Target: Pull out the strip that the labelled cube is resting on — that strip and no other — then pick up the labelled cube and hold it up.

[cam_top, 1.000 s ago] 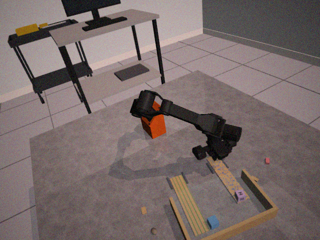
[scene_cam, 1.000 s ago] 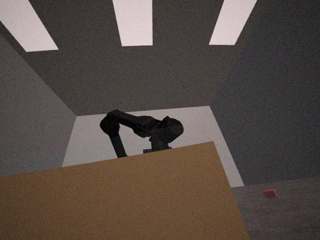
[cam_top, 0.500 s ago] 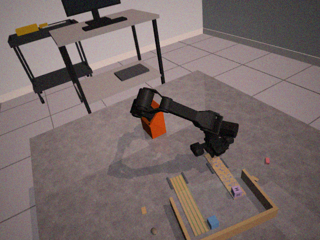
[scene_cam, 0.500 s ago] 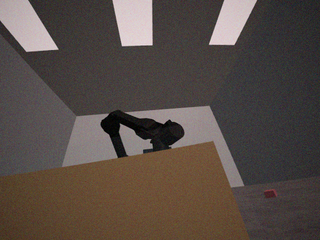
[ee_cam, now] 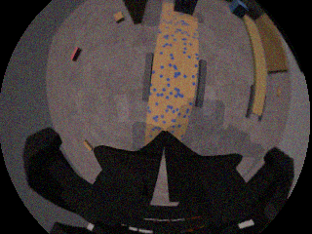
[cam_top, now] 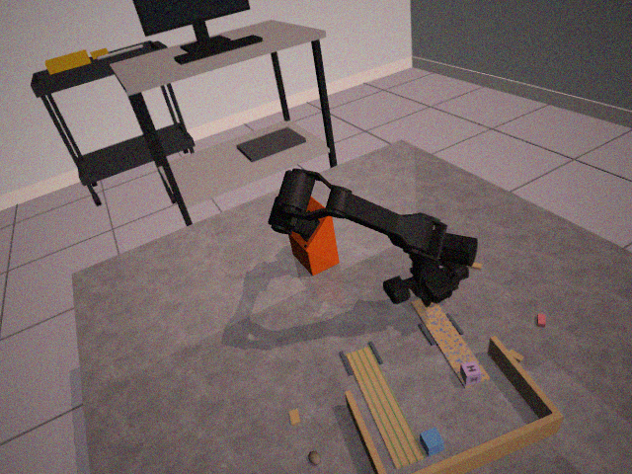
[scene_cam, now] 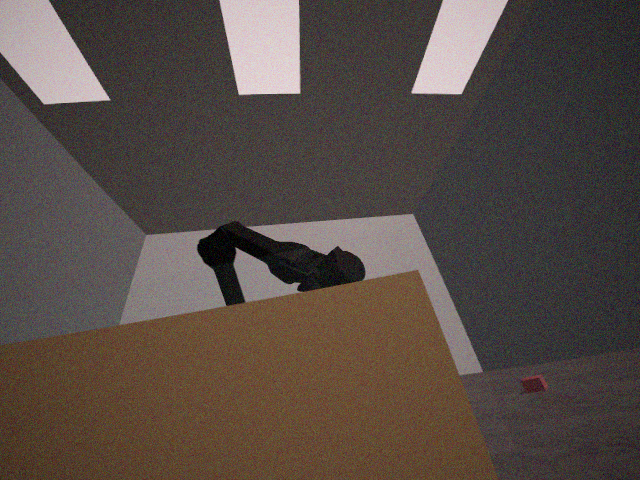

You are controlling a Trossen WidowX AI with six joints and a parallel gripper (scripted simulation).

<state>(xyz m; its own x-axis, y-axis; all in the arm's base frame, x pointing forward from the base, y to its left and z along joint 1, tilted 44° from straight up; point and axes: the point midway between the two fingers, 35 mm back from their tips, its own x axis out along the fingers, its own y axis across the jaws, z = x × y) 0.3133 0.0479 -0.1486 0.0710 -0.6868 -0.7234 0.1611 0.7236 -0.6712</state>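
Right now my gripper tip is 10 cm short of the strip and 2 cm to the left of it. Round my gripper tip: labelled cube: 20 cm ahead, 5 cm to the right, 2 cm above; then red block: 18 cm ahead, 17 cm to the left.
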